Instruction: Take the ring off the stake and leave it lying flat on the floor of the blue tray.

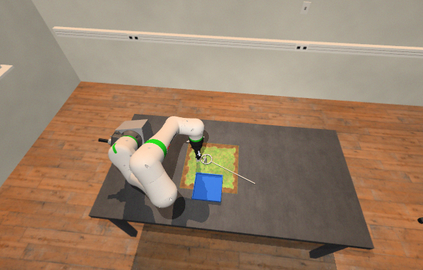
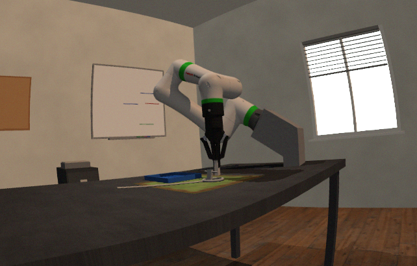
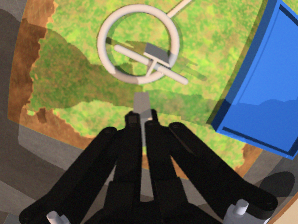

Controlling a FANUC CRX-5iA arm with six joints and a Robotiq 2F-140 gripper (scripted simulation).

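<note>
Now: the grey stake 50 mm ahead of my hand and 20 mm below it. The rest, counted from my hand: blue tray (80 mm ahead, 200 mm to the right, 40 mm below); ring (60 mm ahead, 20 mm to the left, 40 mm below).
</note>
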